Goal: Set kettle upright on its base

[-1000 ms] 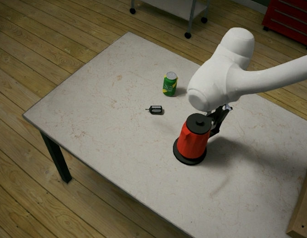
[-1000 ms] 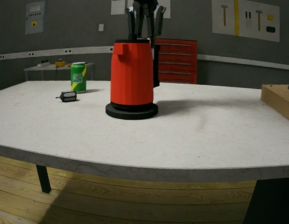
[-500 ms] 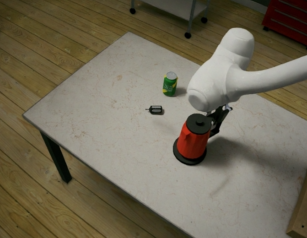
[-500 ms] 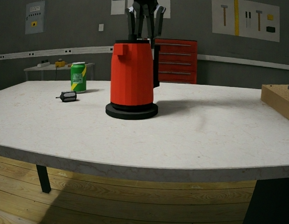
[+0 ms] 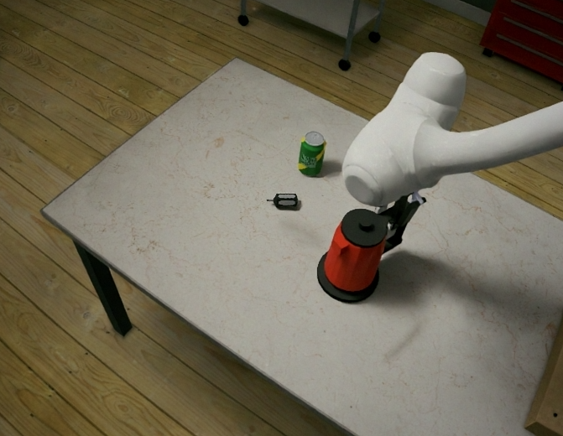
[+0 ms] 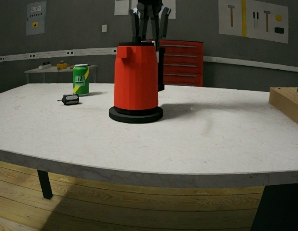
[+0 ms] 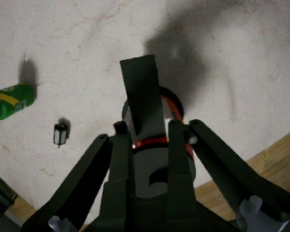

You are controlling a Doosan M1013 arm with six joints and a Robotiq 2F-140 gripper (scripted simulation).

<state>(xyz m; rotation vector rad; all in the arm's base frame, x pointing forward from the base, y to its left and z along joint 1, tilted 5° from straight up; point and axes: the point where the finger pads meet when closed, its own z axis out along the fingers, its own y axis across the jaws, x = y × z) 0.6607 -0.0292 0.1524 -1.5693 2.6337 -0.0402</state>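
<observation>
The red kettle is 2 cm ahead of my hand, 3 cm to the left of it and 6 cm below it. From my hand the other things lie so: black round base: 3 cm ahead, 6 cm to the left, 16 cm below; black tool: 27 cm ahead, 5 cm to the right, 16 cm below.
</observation>
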